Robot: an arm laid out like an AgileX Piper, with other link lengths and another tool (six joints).
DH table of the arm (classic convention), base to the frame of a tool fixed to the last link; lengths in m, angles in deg. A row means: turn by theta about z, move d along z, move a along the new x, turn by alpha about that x. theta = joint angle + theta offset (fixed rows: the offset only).
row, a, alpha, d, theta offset
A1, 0, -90, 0.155, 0
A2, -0.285, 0, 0, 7.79
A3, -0.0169, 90, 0, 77.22
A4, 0, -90, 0.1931, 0
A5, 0, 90, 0, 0
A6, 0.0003, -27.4, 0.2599, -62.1
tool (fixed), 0, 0, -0.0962, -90
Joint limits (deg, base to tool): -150..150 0..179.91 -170..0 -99.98..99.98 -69.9..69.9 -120..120
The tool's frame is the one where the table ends.
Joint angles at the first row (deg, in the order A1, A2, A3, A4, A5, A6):
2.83, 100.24, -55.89, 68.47, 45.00, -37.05
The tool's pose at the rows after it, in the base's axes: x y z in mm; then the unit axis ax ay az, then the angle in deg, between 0 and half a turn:
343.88, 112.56, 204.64, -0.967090, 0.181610, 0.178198, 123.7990
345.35, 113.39, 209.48, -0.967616, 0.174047, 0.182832, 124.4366
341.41, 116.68, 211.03, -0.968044, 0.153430, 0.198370, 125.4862
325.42, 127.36, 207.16, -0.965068, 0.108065, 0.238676, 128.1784
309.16, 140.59, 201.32, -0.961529, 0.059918, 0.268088, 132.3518
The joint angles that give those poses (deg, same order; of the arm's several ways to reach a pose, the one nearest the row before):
2.90, 100.24, -58.22, 65.93, 48.51, -35.36
2.90, 100.24, -60.24, 63.48, 49.95, -33.06
2.90, 100.30, -61.40, 61.14, 52.51, -32.35
3.90, 100.30, -61.62, 57.44, 57.04, -32.54
6.53, 100.29, -61.62, 53.30, 59.43, -32.73

